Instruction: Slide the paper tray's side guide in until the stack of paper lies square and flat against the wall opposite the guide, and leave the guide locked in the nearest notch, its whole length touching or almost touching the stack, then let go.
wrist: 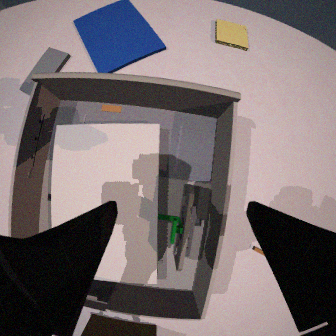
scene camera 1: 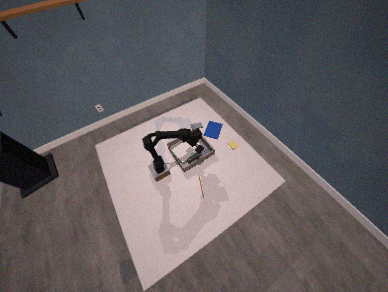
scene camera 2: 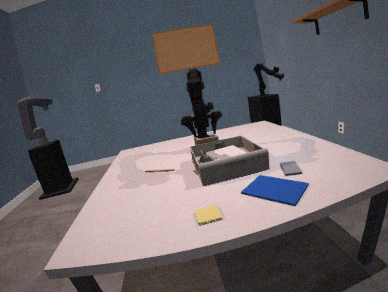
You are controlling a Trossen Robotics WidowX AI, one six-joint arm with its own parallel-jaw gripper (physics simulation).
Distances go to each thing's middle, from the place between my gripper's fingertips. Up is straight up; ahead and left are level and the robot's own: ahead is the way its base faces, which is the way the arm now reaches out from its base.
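Scene:
From the side guide (wrist: 184,229), my gripper is 5 cm past, 1 cm to the left and 13 cm above. The blue book (scene camera 2: 285,191) is 34 cm ahead of my hand, 13 cm to the left of it and 17 cm below it. Then I consider the white paper stack (wrist: 93,163), which is 2 cm behind my hand, 11 cm to the left and 14 cm below. A small grey block (wrist: 52,60) is there too, and counted from my hand it is 25 cm ahead, 28 cm to the left and 17 cm below.

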